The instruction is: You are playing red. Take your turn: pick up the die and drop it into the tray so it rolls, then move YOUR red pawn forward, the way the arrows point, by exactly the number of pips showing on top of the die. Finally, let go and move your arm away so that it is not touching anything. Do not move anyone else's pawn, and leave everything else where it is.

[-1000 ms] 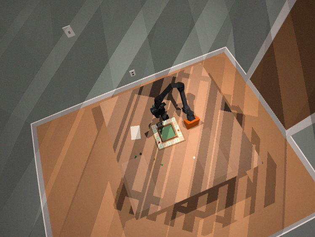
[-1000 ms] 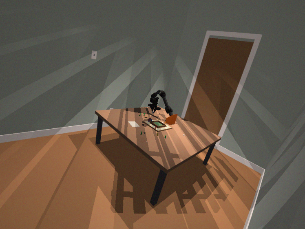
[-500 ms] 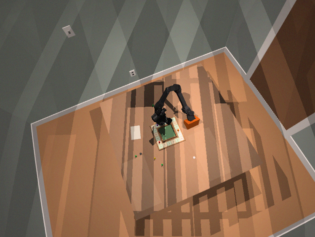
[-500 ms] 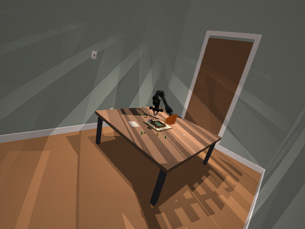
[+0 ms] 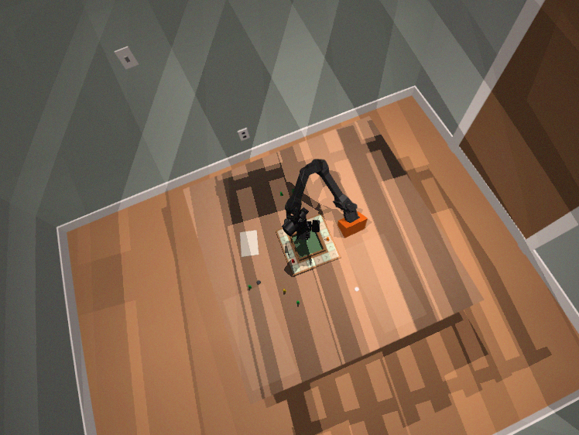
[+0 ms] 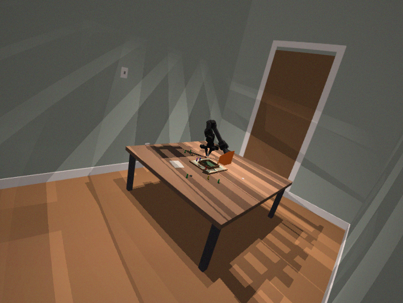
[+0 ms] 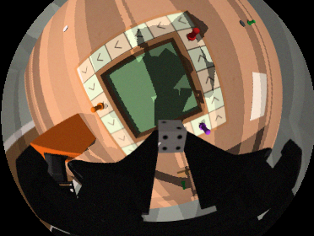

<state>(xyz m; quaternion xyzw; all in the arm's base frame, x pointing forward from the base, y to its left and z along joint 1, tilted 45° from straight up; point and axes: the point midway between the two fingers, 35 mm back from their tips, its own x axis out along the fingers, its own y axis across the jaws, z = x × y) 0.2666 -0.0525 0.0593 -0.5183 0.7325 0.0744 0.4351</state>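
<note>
Right now the red pawn is 120 mm ahead of my gripper tip, 100 mm to the left of it and 70 mm below it. From my gripper tip the other things lie so: grey-white die (right at my gripper tip); then green felt tray (50 mm to the left, 90 mm below); then blue pawn (10 mm ahead, 70 mm to the right, 70 mm below).
</note>
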